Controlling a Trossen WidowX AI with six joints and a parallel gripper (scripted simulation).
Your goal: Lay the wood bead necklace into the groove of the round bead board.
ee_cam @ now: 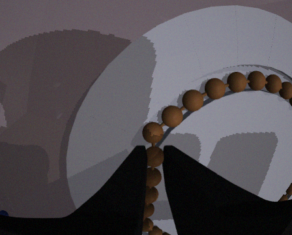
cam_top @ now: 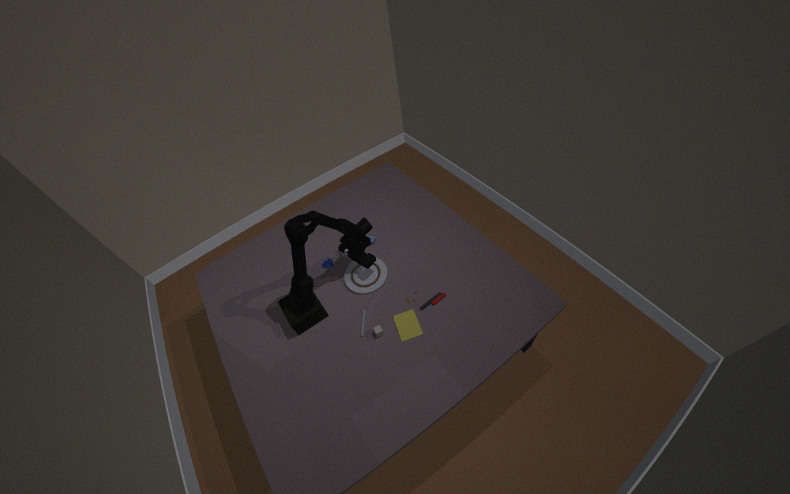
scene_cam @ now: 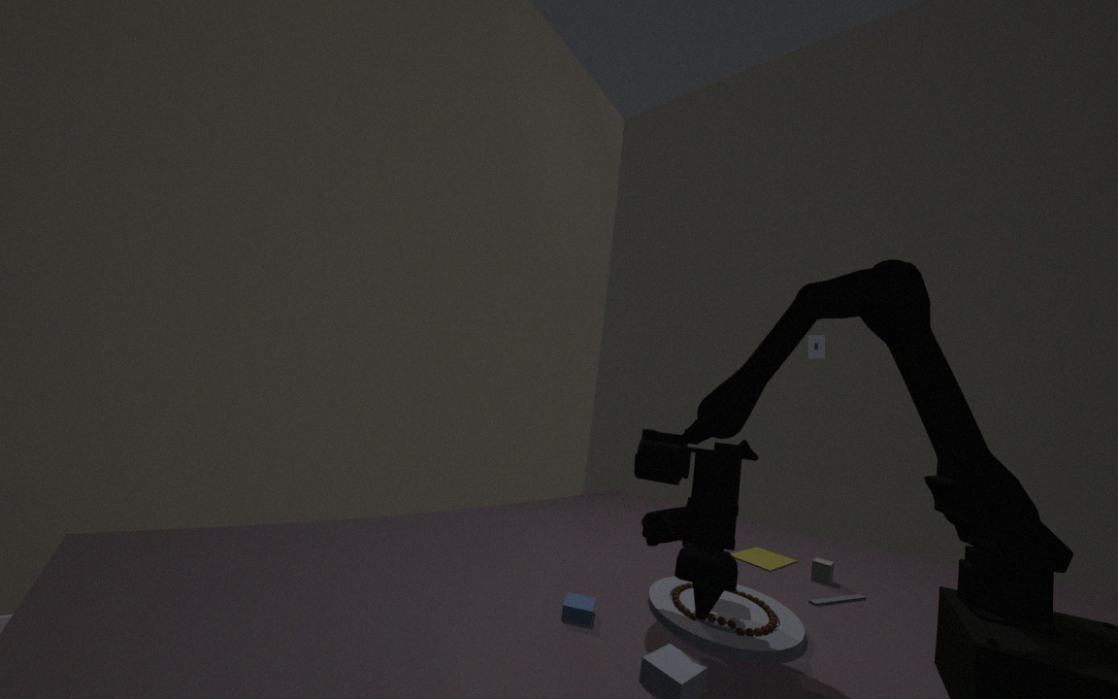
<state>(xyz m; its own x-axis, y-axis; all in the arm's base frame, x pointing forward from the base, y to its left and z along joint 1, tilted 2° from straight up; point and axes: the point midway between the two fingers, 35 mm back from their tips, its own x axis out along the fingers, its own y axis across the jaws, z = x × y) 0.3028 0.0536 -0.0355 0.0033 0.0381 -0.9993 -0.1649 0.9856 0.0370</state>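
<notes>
My gripper tip is now 60 mm to the left of the round bead board, 20 mm past it and 10 mm above it. The rest, counted from my gripper tip: grey block: 130 mm to the left; blue block: 130 mm ahead, 80 mm to the left, 10 mm below; thin stick: 240 mm to the right, 170 mm behind, 10 mm below.
</notes>
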